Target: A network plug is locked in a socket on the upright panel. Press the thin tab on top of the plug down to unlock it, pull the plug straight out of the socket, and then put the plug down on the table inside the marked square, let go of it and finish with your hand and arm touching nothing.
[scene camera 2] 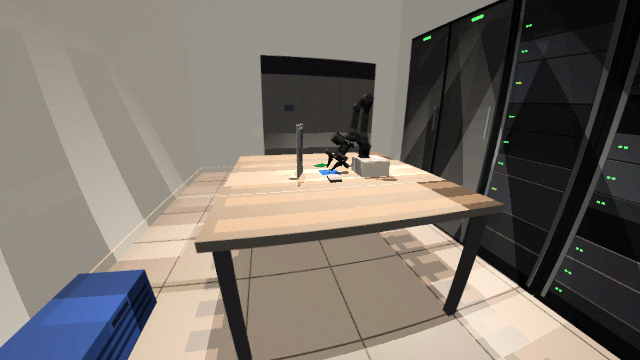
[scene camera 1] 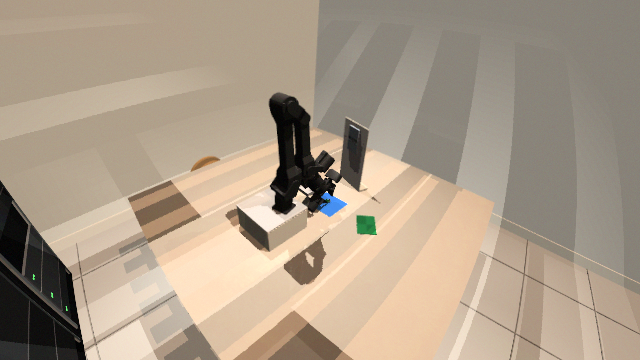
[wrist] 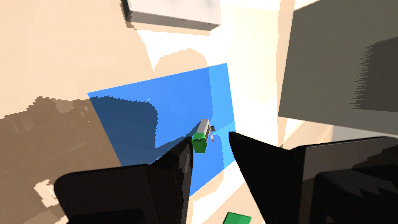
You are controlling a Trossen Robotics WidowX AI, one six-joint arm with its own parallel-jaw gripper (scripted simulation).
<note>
I see my gripper [scene camera 1: 329,199], an upright panel [scene camera 1: 355,140] and a blue square [wrist: 144,120].
My gripper also shows in the wrist view [wrist: 210,139]. The upright panel shows as well in the wrist view [wrist: 333,75].
</note>
